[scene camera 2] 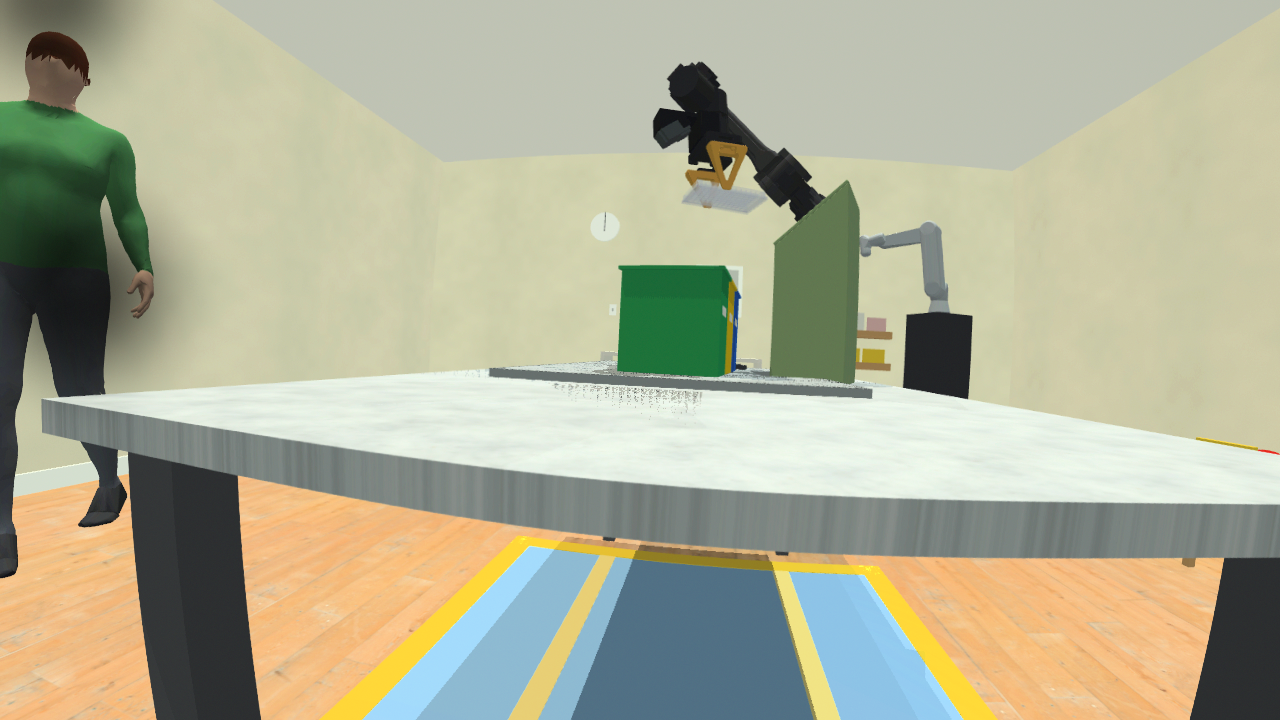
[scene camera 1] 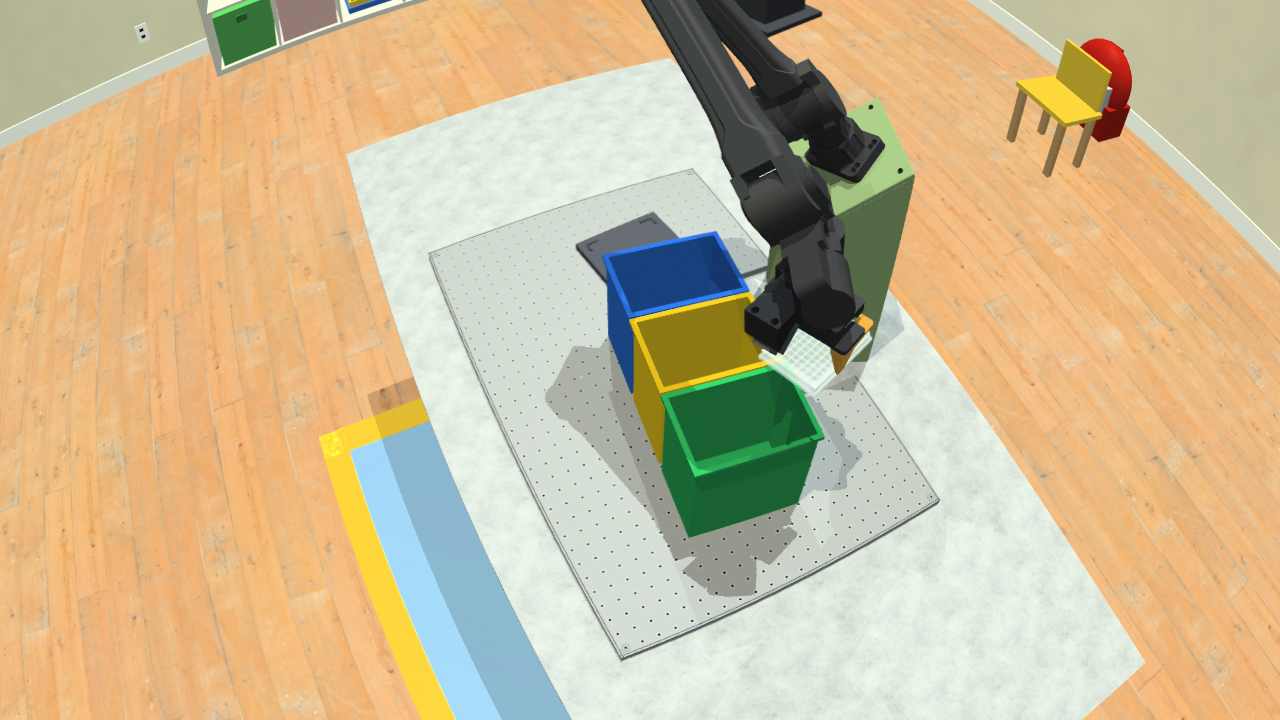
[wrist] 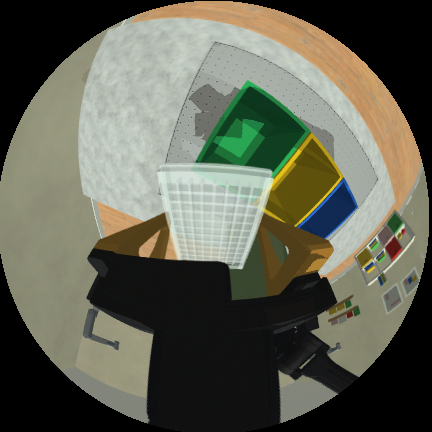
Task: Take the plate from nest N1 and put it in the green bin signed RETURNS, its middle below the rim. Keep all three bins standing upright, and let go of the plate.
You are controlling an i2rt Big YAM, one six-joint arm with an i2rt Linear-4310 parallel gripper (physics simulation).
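Pixels of known places: gripper, fingertip midpoint: (scene camera 2: 716, 199) (scene camera 1: 811, 353) (wrist: 213, 216); arm's base, origin of the base link: (scene camera 2: 822, 222) (scene camera 1: 847, 153).
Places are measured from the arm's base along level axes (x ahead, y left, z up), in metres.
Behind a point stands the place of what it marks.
The clear, gridded plate (scene camera 1: 805, 360) @[x 0.341, y 0.183, z -0.032 m] (scene camera 2: 729, 198) @[x 0.300, y 0.192, z -0.046 m] (wrist: 212, 215) @[x 0.329, y 0.177, z -0.033 m] is held slightly tilted between the orange fingers of my gripper (scene camera 1: 812, 354) @[x 0.319, y 0.177, z -0.045 m] (scene camera 2: 713, 179) @[x 0.319, y 0.177, z -0.045 m] (wrist: 213, 216) @[x 0.319, y 0.177, z -0.045 m], which is shut on it. In the scene camera 2 view, both are well above the rim of the green bin (scene camera 1: 747, 501) @[x 0.399, y 0.181, z -0.291 m] (scene camera 2: 671, 322) @[x 0.391, y 0.185, z -0.264 m] (wrist: 285, 120) @[x 0.428, y 0.062, z -0.215 m], toward its pedestal side. In the wrist view, the plate's far edge overlaps the near part of that bin. The green bin stands upright. The yellow bin (scene camera 1: 693, 344) @[x 0.281, y -0.040, z -0.248 m] (wrist: 310, 182) @[x 0.306, y -0.052, z -0.235 m] and the blue bin (scene camera 1: 666, 282) @[x 0.218, y -0.157, z -0.254 m] (wrist: 330, 215) @[x 0.231, y -0.163, z -0.214 m] stand upright in line behind it. No RETURNS sign is readable.
The tall green pedestal (scene camera 1: 868, 241) @[x 0.058, y 0.094, z -0.082 m] (scene camera 2: 810, 313) @[x 0.073, y 0.080, z -0.220 m] stands close beside the bins and bears the arm. A dark nest tray (scene camera 1: 626, 236) @[x 0.129, y -0.340, z -0.338 m] lies behind the blue bin on the perforated board (scene camera 1: 501, 358) @[x 0.456, y -0.286, z -0.351 m] (wrist: 212, 62) @[x 0.589, y 0.220, z -0.350 m]. A person (scene camera 2: 58, 188) stands at the left of the scene camera 2 view.
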